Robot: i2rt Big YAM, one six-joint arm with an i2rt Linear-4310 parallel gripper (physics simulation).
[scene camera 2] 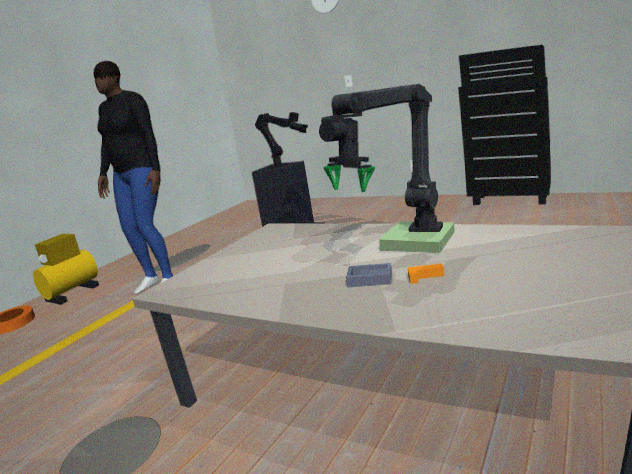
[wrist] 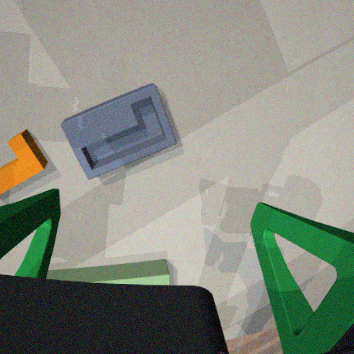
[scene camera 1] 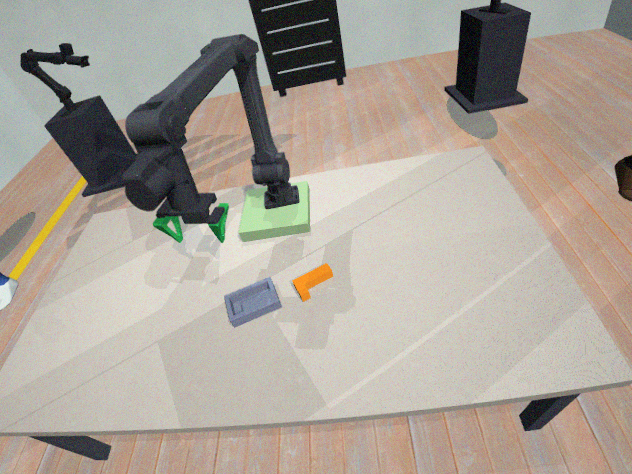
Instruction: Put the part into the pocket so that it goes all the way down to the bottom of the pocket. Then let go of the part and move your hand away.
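Places are measured from the arm's base along level axes (x ahead, y left, z up), in millimetres.
Pixels of known places: gripper, between the fingertips: [scene camera 2: 349,190] [wrist: 161,207] [scene camera 1: 202,241]; arm's base, origin of its link: [scene camera 2: 426,228] [scene camera 1: 282,198].
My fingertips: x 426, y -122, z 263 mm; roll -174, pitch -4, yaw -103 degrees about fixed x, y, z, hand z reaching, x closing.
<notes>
Ahead of a thing's pixels: the offset from my fingertips to its middle. Level surfaces: height alone.
The orange L-shaped part {289 mm down, 57 mm back, 197 mm left} [scene camera 1: 315,278] [scene camera 2: 426,271] [wrist: 27,160] lies flat on the table, beside the blue-grey block and apart from it. In the wrist view part of it is cut off by the left edge. The blue-grey block {286 mm down, 31 mm back, 17 mm left} [scene camera 1: 271,301] [scene camera 2: 369,279] [wrist: 95,123] has an L-shaped pocket, which is empty and faces up. My gripper [scene camera 1: 202,241] [scene camera 2: 349,190] [wrist: 161,207] has green fingers and is open, with nothing between them. It hangs well above the table, behind the block, on the arm's base side.
The arm's base stands on a light green slab [scene camera 1: 275,232] [scene camera 2: 410,245] [wrist: 107,271] at the back of the table {304 mm down} [scene camera 1: 408,326] [scene camera 2: 484,316]. Behind the table stand a black drawer cabinet [scene camera 1: 301,45] [scene camera 2: 505,122] and a second small arm on a dark pedestal [scene camera 1: 91,142] [scene camera 2: 283,193].
</notes>
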